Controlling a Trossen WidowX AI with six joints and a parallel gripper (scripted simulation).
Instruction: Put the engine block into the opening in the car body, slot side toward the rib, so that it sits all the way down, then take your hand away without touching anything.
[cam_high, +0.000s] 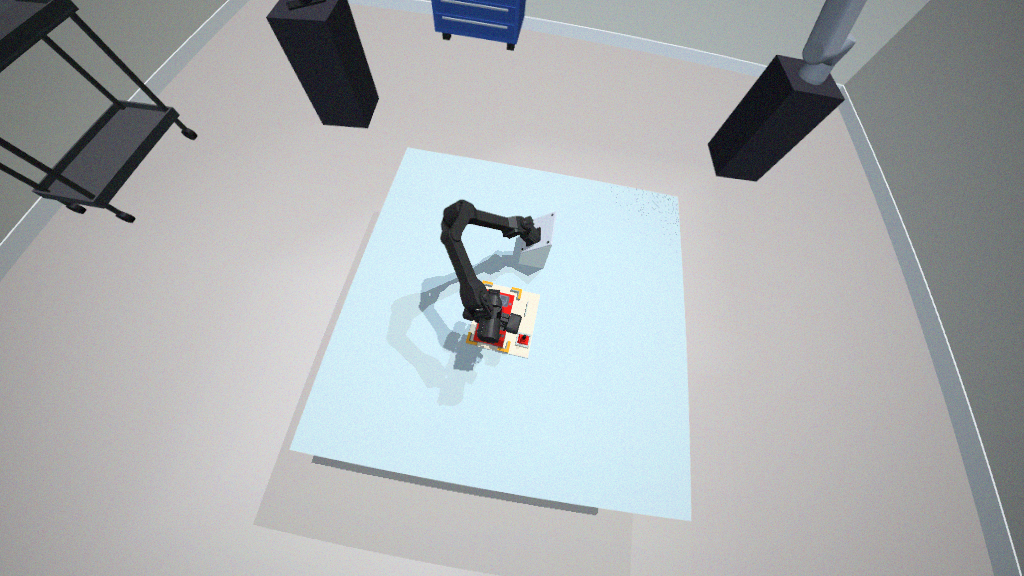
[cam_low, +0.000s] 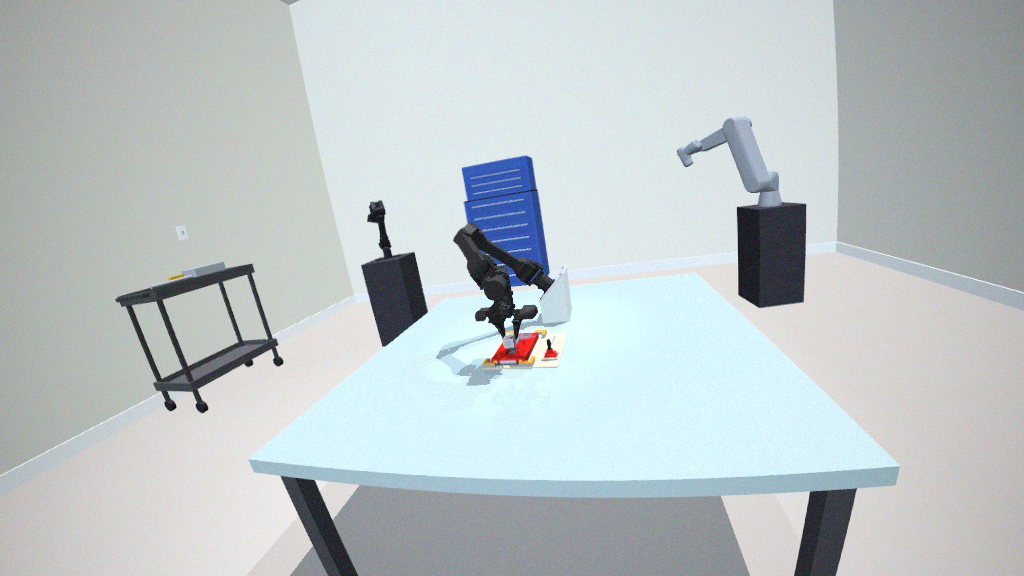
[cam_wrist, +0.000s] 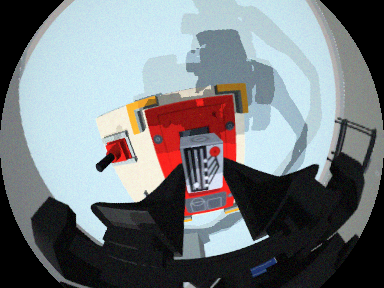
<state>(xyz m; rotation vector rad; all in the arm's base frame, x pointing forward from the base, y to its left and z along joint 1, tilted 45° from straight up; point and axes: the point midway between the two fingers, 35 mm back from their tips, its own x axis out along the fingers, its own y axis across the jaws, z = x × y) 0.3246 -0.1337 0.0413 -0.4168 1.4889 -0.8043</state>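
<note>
Now: gripper tip 10 mm above the grey engine block.
</note>
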